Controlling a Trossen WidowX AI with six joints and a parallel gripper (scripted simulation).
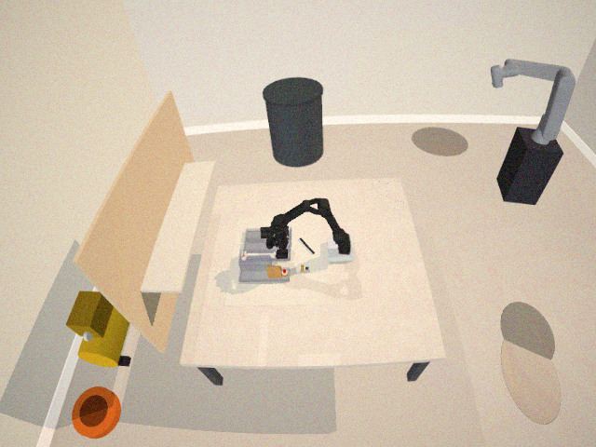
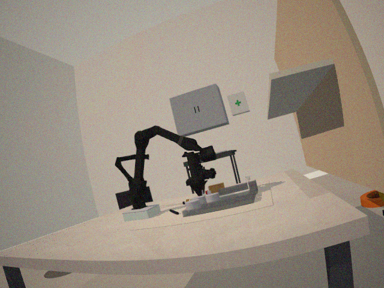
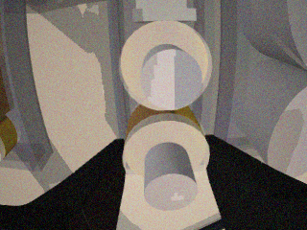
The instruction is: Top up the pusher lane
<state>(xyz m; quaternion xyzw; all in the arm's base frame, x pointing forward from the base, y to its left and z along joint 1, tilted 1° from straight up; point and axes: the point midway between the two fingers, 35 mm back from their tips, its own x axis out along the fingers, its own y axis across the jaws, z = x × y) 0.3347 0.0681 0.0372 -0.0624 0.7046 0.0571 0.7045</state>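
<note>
Now: gripper tip 130 mm to the right of the brown box and 30 mm short of it. Also, from my gripper tip: pusher plate (140 mm ahead, 50 mm to the left, 10 mm above); then small jar (130 mm behind, 70 mm to the left, 20 mm below); then grey lane unit (130 mm ahead, 50 mm to the left, 20 mm below).
</note>
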